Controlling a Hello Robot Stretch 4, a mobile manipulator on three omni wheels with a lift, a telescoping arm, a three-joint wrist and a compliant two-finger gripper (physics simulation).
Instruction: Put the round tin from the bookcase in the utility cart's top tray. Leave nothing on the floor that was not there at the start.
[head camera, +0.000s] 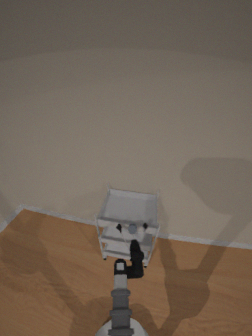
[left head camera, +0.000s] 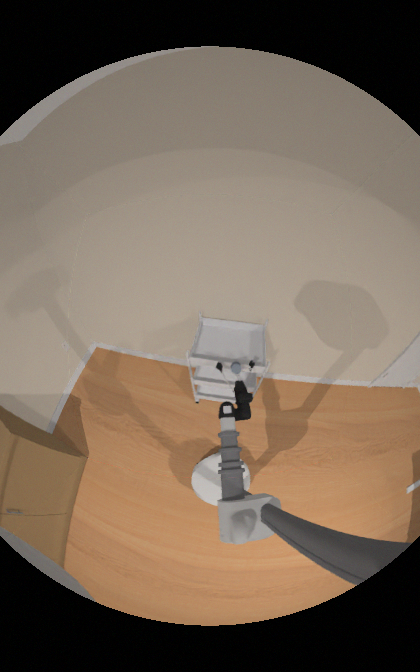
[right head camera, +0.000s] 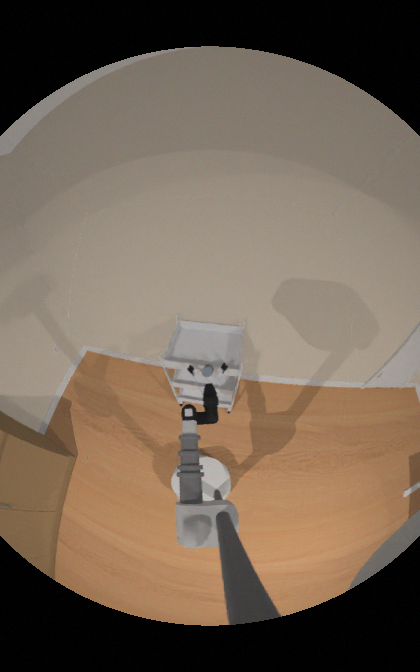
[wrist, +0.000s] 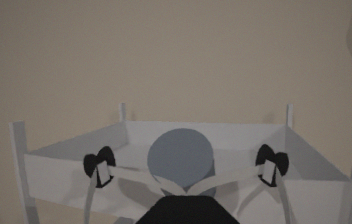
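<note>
The round tin, with a blue-grey top, shows between the widely spread fingertips. It overlaps the near wall of the utility cart's top tray; what bears its weight is hidden. My gripper is open, with a visible gap between each fingertip and the tin. In the wrist view the finger strips cross in front of the tin's lower part. The white utility cart stands upright. The bookcase cannot be made out.
A beige wall is behind the cart. A brown cabinet stands at the left. My round white base is on the wooden floor before the cart. A white door-like panel shows at the right.
</note>
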